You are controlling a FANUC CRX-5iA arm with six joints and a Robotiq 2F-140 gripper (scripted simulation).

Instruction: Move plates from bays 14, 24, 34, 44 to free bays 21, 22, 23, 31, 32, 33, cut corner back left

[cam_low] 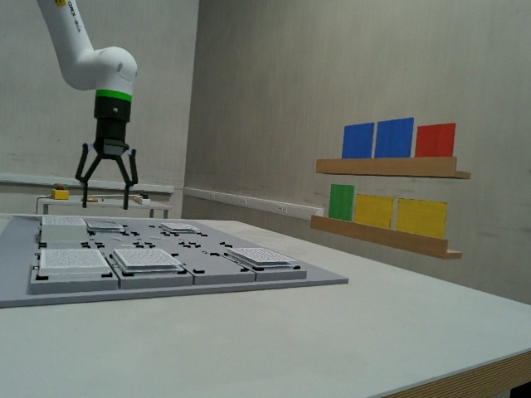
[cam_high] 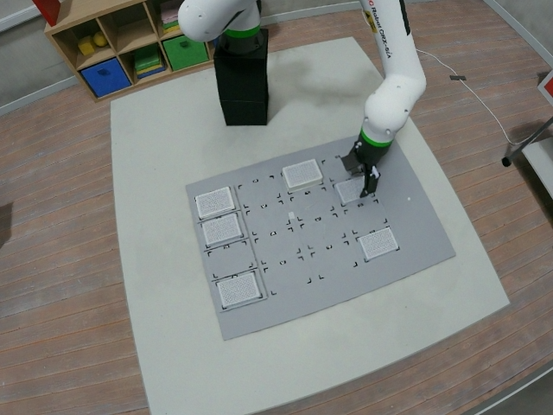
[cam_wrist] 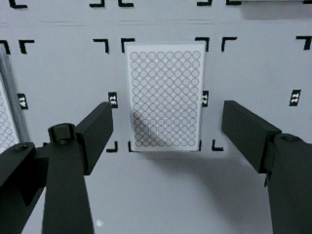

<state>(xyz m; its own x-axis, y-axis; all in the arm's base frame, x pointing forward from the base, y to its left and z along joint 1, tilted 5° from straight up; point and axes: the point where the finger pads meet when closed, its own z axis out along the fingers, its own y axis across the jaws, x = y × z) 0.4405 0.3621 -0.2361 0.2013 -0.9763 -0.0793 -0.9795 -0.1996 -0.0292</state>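
Now: the sealed deep-well block 70 mm behind my hand, 180 mm to the right of it and 60 mm below it. Also, from my hand: sealed plate 210 mm ahead, 40 mm to the left, 70 mm below.
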